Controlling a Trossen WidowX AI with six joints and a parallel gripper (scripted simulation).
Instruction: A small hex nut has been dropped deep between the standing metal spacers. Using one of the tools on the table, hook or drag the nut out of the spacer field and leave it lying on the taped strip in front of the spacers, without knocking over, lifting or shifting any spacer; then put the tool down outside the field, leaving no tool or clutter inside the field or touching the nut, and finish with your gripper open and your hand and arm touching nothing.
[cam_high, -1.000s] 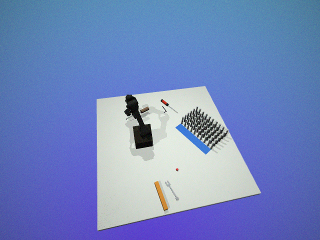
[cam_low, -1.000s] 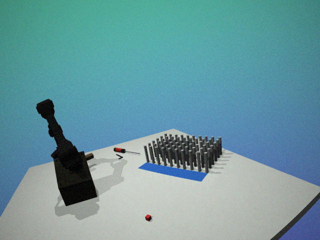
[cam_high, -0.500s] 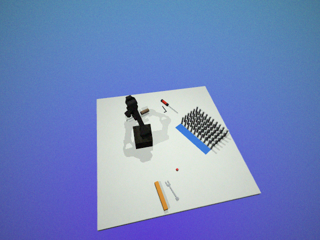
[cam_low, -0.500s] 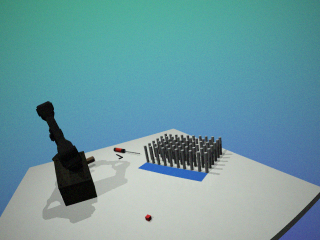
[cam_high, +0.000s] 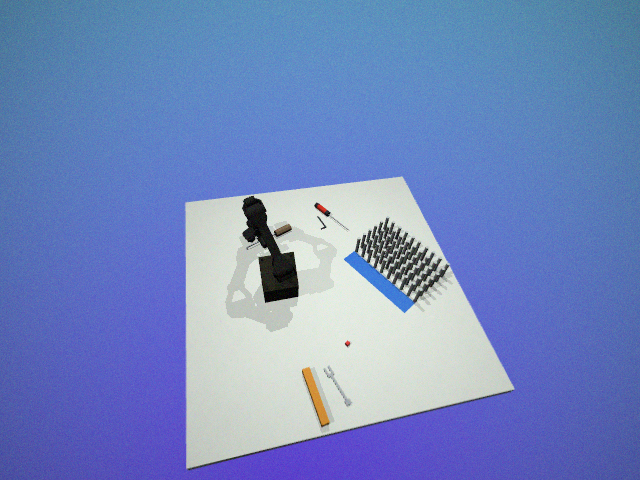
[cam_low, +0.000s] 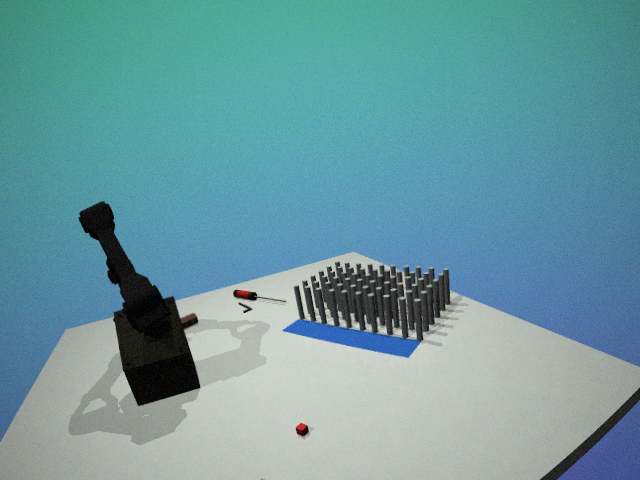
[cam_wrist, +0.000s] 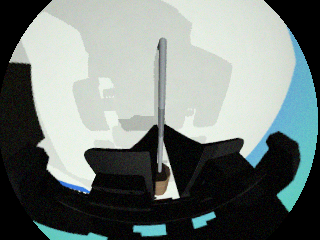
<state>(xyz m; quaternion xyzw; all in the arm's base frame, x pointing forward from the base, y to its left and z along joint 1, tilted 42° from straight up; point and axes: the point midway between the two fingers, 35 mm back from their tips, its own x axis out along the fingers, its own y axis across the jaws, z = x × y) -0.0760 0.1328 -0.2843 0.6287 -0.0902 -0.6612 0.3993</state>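
Now: the grey rod tool 20 mm ahead of my gripper tip, 10 mm to the left of it and 10 mm above it. The rest, counted from my gripper tip: grey wrench: 240 mm ahead, 770 mm to the right; blue taped strip: 540 mm ahead, 310 mm to the right; small red cube: 320 mm ahead, 610 mm to the right.
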